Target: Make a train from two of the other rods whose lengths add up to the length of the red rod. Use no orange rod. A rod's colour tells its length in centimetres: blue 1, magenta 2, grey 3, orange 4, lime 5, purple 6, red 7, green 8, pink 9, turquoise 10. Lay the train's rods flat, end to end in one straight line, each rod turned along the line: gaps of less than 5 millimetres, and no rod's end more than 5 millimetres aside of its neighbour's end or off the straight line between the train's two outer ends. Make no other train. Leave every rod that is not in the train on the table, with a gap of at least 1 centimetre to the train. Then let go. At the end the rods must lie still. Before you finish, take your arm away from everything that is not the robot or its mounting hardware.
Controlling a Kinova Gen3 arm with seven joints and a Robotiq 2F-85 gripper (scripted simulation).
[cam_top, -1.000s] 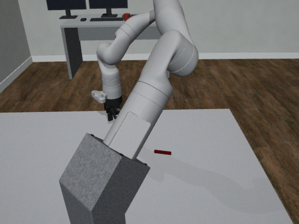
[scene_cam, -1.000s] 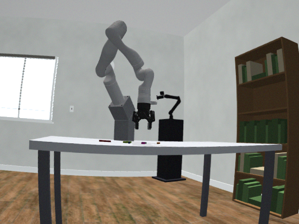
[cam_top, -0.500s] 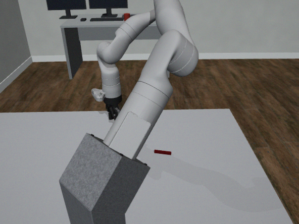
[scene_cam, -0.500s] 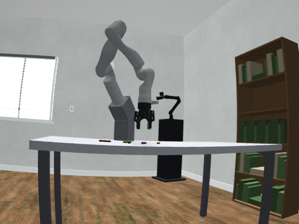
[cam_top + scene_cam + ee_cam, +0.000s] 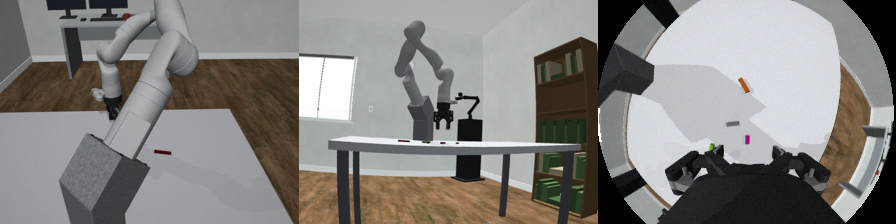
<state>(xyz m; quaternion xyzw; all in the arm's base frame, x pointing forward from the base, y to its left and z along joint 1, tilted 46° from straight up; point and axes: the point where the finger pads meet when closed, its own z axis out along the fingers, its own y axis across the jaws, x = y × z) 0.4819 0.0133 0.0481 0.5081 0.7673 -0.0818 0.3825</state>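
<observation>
The magenta rod is 80 mm below my hand. The rest, counted from my hand: grey rod: 80 mm below, 40 mm behind, 30 mm to the left; then lime rod: 80 mm below, 80 mm behind, 60 mm to the right; then blue rod: 80 mm to the right, 80 mm below, 20 mm behind.
</observation>
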